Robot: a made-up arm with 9 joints.
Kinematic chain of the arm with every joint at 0, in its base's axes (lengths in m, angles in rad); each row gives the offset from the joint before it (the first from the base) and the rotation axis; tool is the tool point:
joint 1: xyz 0 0 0.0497 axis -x
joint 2: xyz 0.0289 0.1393 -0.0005 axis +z
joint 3: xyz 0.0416 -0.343 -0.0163 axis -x
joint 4: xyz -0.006 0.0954 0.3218 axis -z
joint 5: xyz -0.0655 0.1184 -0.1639 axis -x
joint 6: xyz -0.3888 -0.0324 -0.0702 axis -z
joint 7: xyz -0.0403 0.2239 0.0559 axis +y
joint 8: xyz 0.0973 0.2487 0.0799 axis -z
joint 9: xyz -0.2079 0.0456 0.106 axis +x
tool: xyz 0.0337 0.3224 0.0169
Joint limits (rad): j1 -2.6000..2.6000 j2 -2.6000..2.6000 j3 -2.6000..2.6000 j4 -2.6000..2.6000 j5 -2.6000..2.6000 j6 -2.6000..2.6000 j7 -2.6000..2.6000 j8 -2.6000..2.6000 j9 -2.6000..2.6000
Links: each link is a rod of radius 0.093 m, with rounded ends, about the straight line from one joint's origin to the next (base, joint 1, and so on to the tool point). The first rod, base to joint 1, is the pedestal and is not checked.
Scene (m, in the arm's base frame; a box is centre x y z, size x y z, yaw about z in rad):
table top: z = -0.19
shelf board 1: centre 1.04 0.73 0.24 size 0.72 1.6 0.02 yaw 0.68
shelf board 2: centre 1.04 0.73 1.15 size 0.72 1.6 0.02 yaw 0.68
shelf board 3: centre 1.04 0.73 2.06 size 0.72 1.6 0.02 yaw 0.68
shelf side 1: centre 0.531 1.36 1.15 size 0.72 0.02 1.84 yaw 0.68
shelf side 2: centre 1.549 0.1 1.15 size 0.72 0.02 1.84 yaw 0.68
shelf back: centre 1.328 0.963 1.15 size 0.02 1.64 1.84 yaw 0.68
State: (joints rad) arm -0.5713 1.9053 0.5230 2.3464 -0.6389 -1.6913 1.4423 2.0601 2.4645
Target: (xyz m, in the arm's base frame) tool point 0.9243 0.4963 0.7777
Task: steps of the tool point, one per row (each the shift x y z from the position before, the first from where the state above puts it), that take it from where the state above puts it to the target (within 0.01 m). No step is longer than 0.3 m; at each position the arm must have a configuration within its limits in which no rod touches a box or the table.
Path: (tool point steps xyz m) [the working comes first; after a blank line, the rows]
Joints at the target: -0.4826 1.0258 0.4917 2.5786 -0.2908 -0.7366 1.6066 1.8950 2.1892
Straight joint move there: touches shelf side 1.

1: 0.1797 0.0163 0.2367
2: 0.1941 -0.0346 0.1620
3: 0.1632 -0.0663 0.0847
4: 0.0997 -0.0817 0.0305
5: 0.2147 0.0667 0.0159
6: 0.2065 0.0477 -0.0182
7: 0.1874 0.0260 -0.0403
8: 0.1609 0.0073 -0.0508
9: 0.2088 -0.1706 -0.0681
10: 0.0994 -0.2184 -0.0477

